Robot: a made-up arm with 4 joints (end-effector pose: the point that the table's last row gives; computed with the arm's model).
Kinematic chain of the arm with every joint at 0, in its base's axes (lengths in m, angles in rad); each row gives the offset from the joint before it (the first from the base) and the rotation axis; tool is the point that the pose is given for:
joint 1: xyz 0 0 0.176 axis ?
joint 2: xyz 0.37 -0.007 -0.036 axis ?
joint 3: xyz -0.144 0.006 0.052 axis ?
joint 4: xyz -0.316 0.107 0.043 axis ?
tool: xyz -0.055 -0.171 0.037
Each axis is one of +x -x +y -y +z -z.
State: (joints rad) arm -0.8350 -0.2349 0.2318 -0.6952
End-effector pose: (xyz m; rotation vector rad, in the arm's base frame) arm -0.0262 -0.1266 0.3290 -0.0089 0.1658 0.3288
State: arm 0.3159 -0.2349 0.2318 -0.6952
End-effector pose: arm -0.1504 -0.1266 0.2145 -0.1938 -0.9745 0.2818
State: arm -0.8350 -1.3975 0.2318 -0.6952
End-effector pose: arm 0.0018 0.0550 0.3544 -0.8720 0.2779 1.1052
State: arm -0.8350 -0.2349 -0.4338 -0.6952
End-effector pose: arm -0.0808 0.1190 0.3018 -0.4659 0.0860 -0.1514
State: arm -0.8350 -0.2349 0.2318 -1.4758
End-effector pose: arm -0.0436 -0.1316 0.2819 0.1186 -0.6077 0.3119
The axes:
joint 1: -y
joint 2: +x
joint 3: +z
joint 4: +y

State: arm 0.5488 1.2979 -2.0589 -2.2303
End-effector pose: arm 0.1276 0.0491 0.5722 -0.7028 -0.7246 -1.6045
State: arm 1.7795 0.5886 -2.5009 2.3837
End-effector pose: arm -0.2440 0.1064 0.5216 2.0837 0.9823 1.4595
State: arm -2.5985 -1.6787 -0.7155 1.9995
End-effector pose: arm -0.0814 0.1081 0.3338 2.0310 -1.7694 0.0492
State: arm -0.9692 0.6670 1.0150 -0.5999
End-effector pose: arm -0.1037 -0.3424 0.0094 1.1135 -0.0101 0.2596
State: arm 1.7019 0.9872 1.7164 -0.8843
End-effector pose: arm 0.2472 -0.2688 0.5560 -0.0545 1.8354 -2.0679
